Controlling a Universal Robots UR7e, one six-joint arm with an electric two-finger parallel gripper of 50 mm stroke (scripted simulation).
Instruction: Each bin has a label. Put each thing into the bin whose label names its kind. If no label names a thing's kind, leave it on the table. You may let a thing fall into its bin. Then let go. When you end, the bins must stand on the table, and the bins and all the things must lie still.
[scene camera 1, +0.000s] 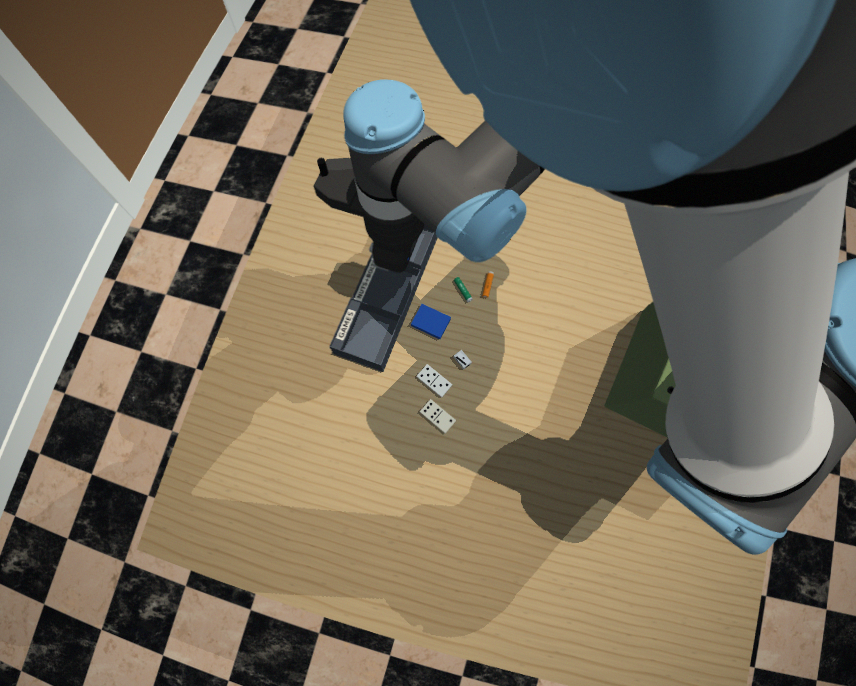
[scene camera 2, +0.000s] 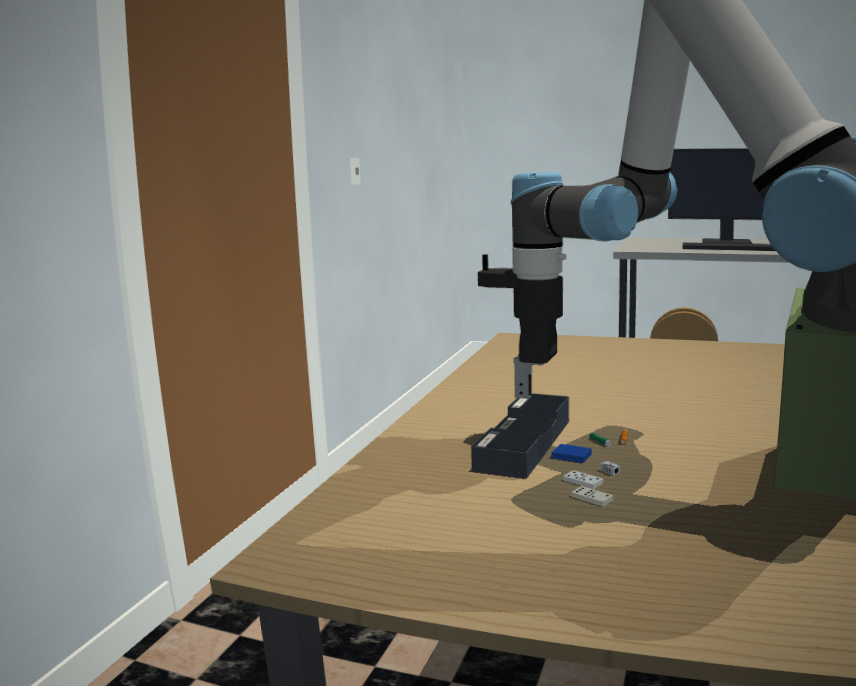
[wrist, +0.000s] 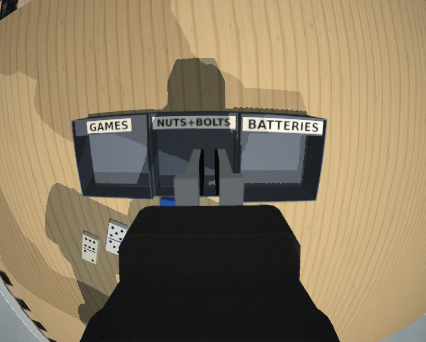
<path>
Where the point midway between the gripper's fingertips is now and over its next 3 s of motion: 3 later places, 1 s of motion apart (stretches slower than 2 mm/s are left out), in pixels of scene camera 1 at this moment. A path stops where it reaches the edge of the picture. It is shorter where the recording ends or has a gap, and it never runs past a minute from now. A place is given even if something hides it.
The gripper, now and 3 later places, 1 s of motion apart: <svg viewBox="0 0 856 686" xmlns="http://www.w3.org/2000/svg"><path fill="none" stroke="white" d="M384 262L382 282L382 283L379 271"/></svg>
</path>
